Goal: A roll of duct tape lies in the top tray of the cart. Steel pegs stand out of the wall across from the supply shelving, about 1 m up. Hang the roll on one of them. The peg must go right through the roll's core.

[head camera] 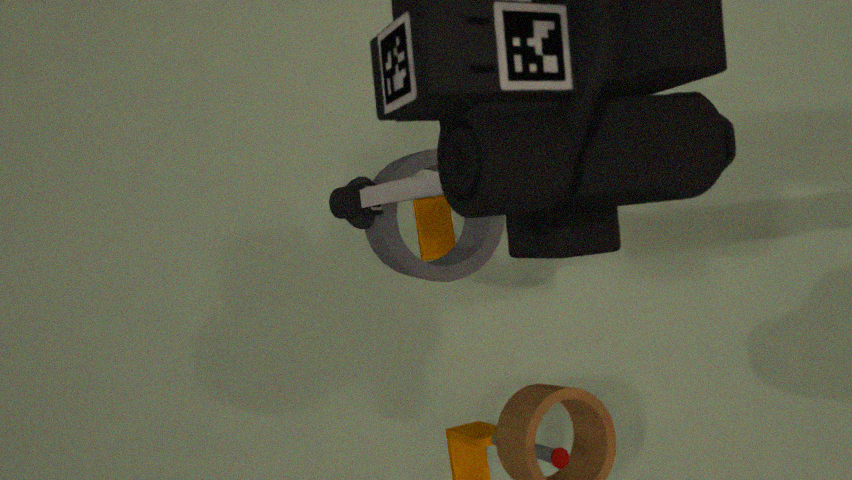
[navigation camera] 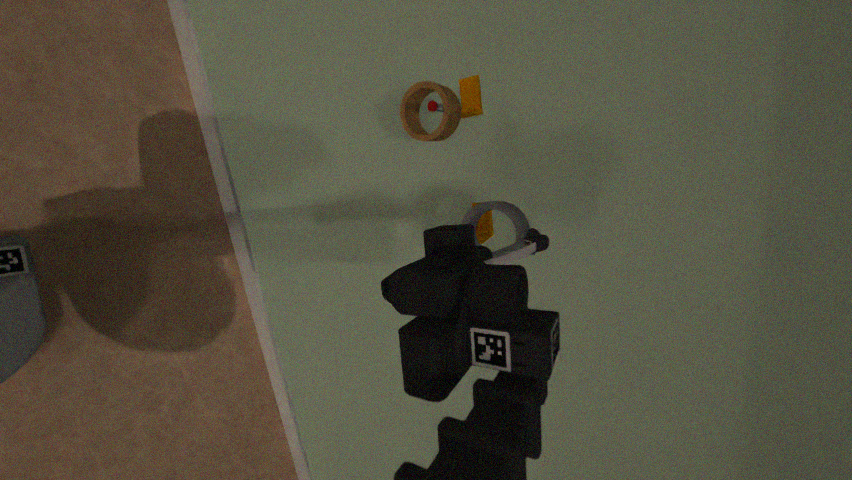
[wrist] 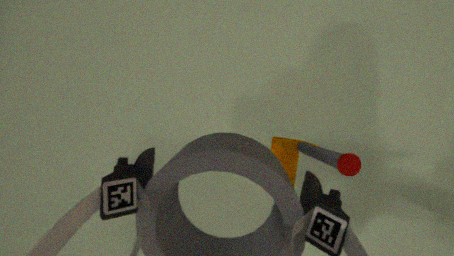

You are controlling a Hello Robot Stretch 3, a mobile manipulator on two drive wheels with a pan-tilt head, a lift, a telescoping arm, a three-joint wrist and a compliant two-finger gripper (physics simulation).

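Places are measured from the robot's base along level axes (x ahead, y left, z up), in centimetres.
Pixels of known places: gripper, fingertip midpoint: [head camera: 419, 199] [navigation camera: 499, 239] [wrist: 227, 177].
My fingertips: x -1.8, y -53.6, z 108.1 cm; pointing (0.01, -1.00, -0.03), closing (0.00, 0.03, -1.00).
Observation:
For each thing: its top centre in the pictures, then the offset to it from my fingertips. "spot": a spot on its surface instead.
- grey duct tape roll, top centre: [wrist: 147, 200] [head camera: 371, 221] [navigation camera: 528, 232] dx +1.4, dy +2.6, dz +5.3 cm
- bare steel peg with a red tip, surface spot: [wrist: 349, 164] spot: dx -2.8, dy +1.9, dz -8.2 cm
- tan roll, top centre: [head camera: 510, 451] [navigation camera: 454, 107] dx +22.7, dy -0.4, dz -6.7 cm
- second red-tipped peg, surface spot: [head camera: 559, 457] [navigation camera: 432, 106] spot: dx +22.0, dy +4.8, dz -8.1 cm
The grey duct tape roll [head camera: 441, 272] [navigation camera: 517, 220] [wrist: 225, 159] is upright in my gripper [wrist: 227, 177], whose fingers press on its two sides. A bare steel peg with a red tip [wrist: 349, 164] stands out from an orange wall plate [head camera: 435, 229] [navigation camera: 485, 228] [wrist: 284, 154]. In the wrist view the peg shows right of the roll, above the right fingertip and outside the core. In the head view the plate shows through the core; the peg's shaft and tip cannot be made out there. My wrist hides part of the roll in the head and navigation views.
A tan roll [head camera: 513, 426] [navigation camera: 452, 116] hangs around a second red-tipped peg [head camera: 559, 457] [navigation camera: 432, 106], beside its orange plate [head camera: 469, 456] [navigation camera: 471, 95]. The green wall meets a pale skirting strip [navigation camera: 217, 149] and brown floor. A grey body with a marker [navigation camera: 17, 321] stands at the navigation view's left edge.

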